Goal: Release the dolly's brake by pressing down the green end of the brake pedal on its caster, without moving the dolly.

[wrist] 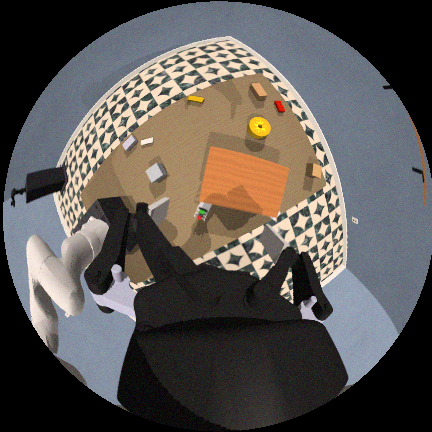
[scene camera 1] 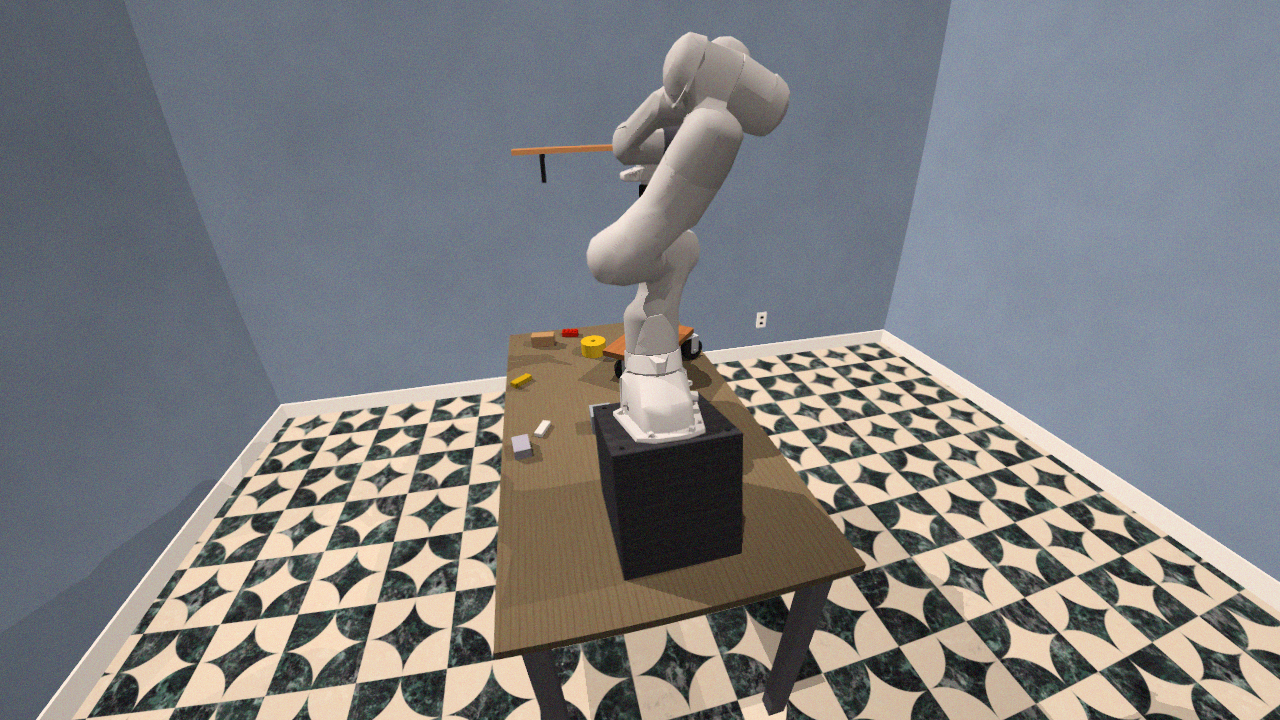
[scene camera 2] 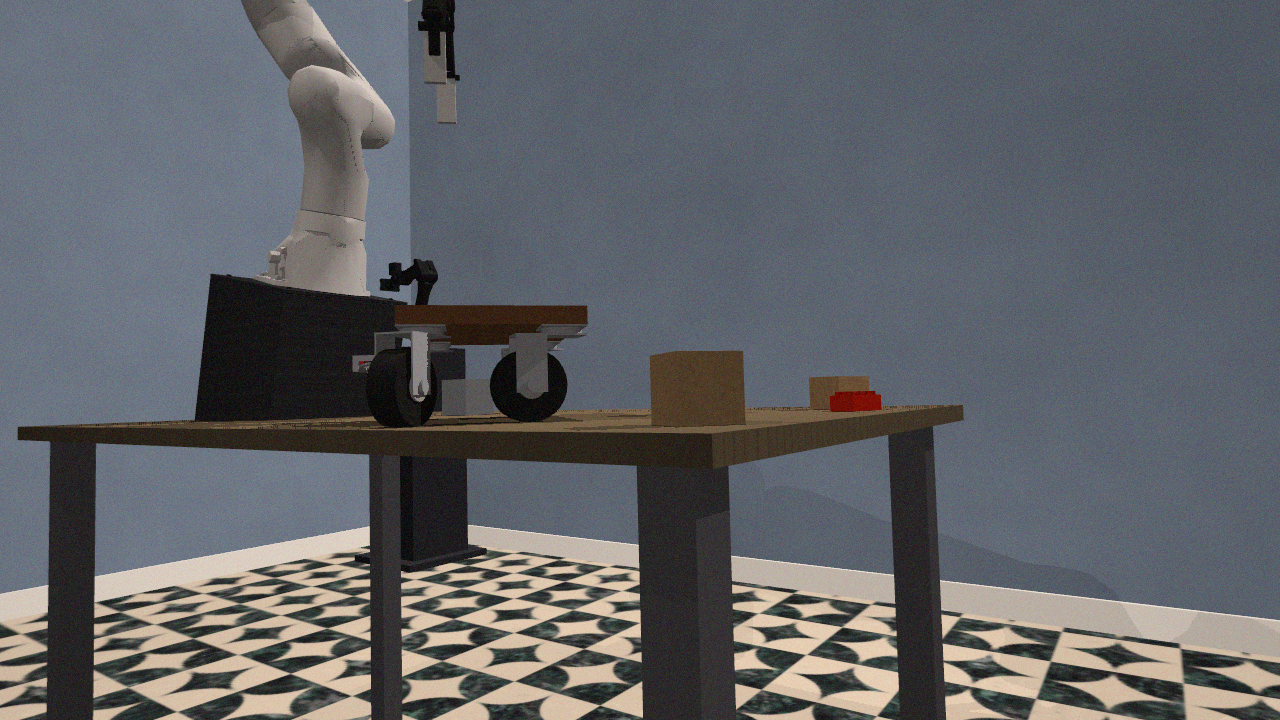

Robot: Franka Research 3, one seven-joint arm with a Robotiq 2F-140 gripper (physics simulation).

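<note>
The dolly (scene camera 1: 615, 347) (scene camera 2: 492, 315) (wrist: 245, 180) stands on the table with an orange deck and black wheels. In the wrist view, the brake pedal (scene camera 2: 360, 362) (wrist: 201, 214) sticks out from under a deck corner; its green end (wrist: 202, 212) is nearer the deck, its red end (wrist: 200, 217) farther out. The pedal's tilt cannot be told. My gripper (scene camera 2: 440, 89) (wrist: 216, 220) is open and empty, pointing down high above the dolly's pedal side, touching nothing. In scene camera 1 it is mostly hidden behind the arm.
A yellow cylinder (scene camera 1: 592, 349) (wrist: 254, 132), a grey block (wrist: 156, 172), a tan box (scene camera 2: 697, 387) (wrist: 316, 170) and a red brick (scene camera 1: 570, 332) (scene camera 2: 855, 401) (wrist: 279, 106) stand around the dolly. The black arm pedestal (scene camera 1: 671, 501) (scene camera 2: 250, 349) stands on the same table.
</note>
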